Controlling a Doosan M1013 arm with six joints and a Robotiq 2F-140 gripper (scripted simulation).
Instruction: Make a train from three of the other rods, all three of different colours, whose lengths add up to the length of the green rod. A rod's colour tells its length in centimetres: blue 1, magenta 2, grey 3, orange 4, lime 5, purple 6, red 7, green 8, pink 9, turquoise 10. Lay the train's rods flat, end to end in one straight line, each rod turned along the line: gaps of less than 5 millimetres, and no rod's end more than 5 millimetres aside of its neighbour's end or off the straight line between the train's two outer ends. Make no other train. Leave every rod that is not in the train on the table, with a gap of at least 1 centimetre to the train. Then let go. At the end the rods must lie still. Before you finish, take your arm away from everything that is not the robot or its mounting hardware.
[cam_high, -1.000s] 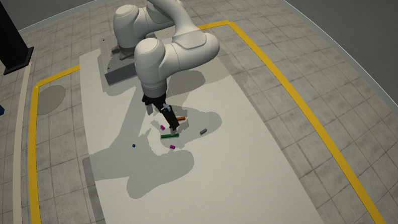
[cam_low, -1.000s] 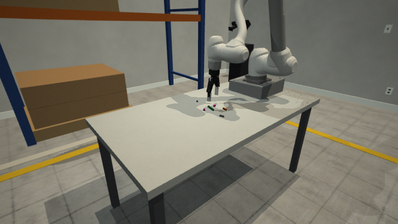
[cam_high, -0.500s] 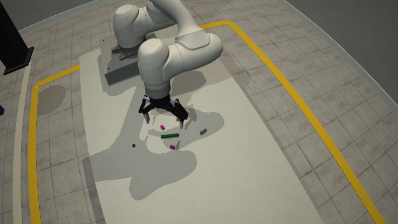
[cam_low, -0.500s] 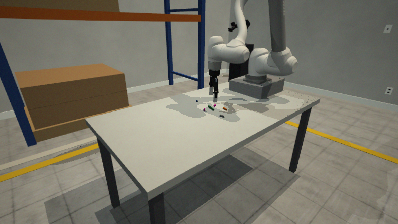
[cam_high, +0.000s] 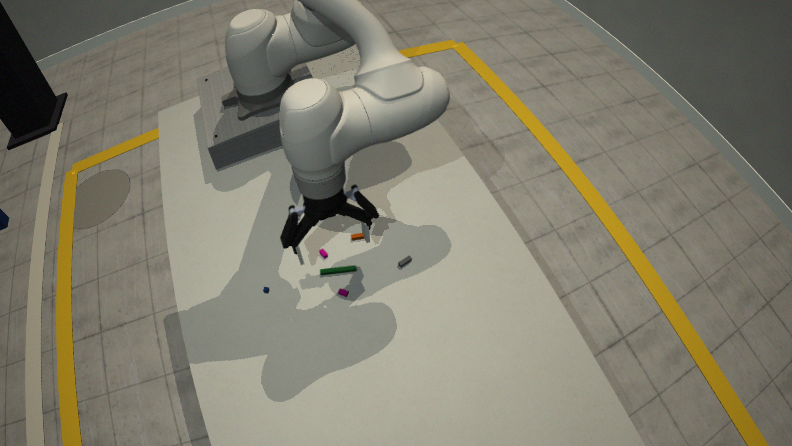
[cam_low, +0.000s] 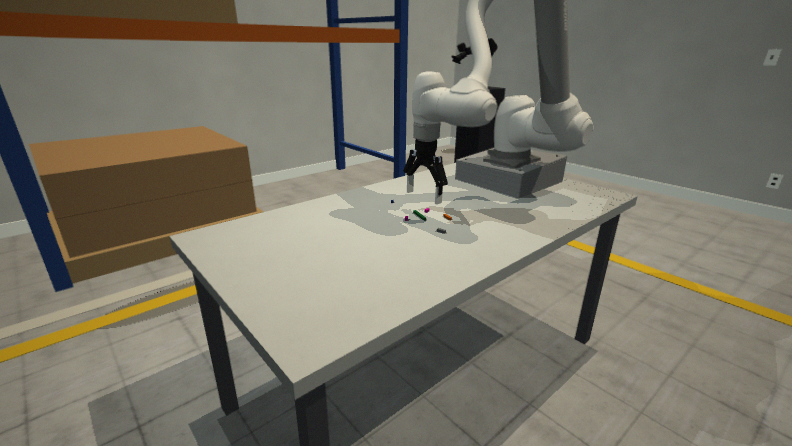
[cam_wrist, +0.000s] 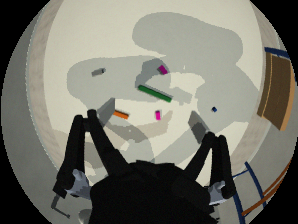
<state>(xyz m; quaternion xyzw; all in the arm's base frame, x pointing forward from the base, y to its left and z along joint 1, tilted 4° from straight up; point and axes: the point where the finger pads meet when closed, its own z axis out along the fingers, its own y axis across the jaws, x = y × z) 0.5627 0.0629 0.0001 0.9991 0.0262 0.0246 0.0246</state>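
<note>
My gripper is now 170 mm to the left of the small blue rod, 70 mm above it and 10 mm short of it. From my hand the other things lie so: grey rod: 140 mm to the left, 70 mm below, 40 mm ahead; then green rod: 70 mm below, 20 mm ahead; then orange rod: 70 mm to the left, 70 mm below, 60 mm behind.
</note>
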